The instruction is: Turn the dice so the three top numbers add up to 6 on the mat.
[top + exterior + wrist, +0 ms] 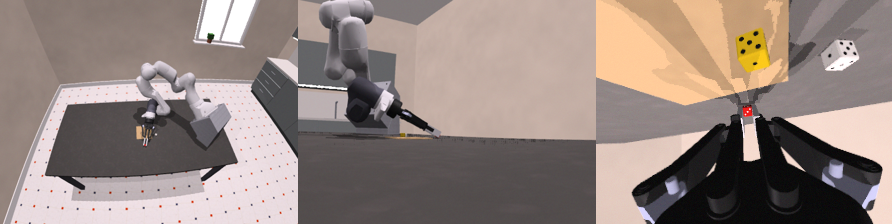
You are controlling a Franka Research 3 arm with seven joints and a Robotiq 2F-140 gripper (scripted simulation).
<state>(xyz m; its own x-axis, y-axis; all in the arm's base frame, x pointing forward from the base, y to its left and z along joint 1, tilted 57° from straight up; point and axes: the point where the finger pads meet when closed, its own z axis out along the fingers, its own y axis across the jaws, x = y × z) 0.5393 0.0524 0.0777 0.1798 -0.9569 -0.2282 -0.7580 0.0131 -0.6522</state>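
The red die lies 20 mm to the left of my hand, 20 mm below it and 10 mm ahead of it. Also, from my hand: tan mat 110 mm to the right, 30 mm below, 30 mm behind; then yellow die 100 mm to the right, 70 mm behind, 20 mm below; then white die 120 mm behind, 50 mm to the right, 20 mm below.
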